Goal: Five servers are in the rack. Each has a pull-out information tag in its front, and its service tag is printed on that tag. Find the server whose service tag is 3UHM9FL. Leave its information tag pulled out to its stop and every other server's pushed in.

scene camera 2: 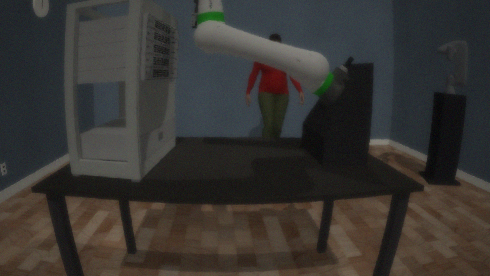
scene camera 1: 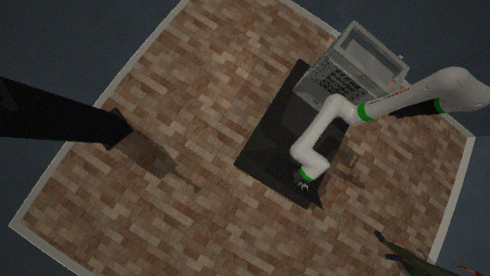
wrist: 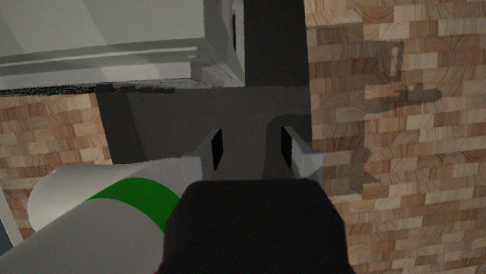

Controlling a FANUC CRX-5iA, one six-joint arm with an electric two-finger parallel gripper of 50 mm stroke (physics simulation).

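Frame: origin at the arm's base, x right, y up, z back, level; centimetres.
Where they show: gripper, between the fingertips: (scene camera 2: 193,27) (wrist: 251,140); arm's base, origin of its link: (scene camera 2: 335,93) (scene camera 1: 300,179).
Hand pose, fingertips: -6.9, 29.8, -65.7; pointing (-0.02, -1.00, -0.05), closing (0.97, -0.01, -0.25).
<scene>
Each offset is from my fingertips to the top centre of the thing, as dx, dy, dz. "spot": to the spot under its first point. Level surfaces: height alone.
The light grey rack (scene camera 1: 344,34) (scene camera 2: 133,100) stands at one end of the black table {dy -57.5} (scene camera 1: 270,125) (scene camera 2: 225,191). The stacked servers {spot: -31.1, -8.4, +1.6} (scene camera 1: 344,82) (scene camera 2: 161,47) sit in its upper part, with dark grilles on their fronts. In the wrist view their fronts are nearly edge-on, and small dark tabs {spot: -17.3, -4.8, -1.2} (wrist: 106,88) stick out below the rack's edge. No service tag is readable, and I cannot tell how far each information tag is out. My gripper (scene camera 1: 302,186) (scene camera 2: 348,63) (wrist: 251,140) is open and empty, well apart from the rack and near the table's other end.
A tall black block (scene camera 2: 345,115) with a sloped side stands on the table's other end, close to my gripper. A person in a red top (scene camera 2: 273,80) stands behind the table. A dark pedestal (scene camera 1: 55,115) (scene camera 2: 446,140) stands on the floor away from the table.
</scene>
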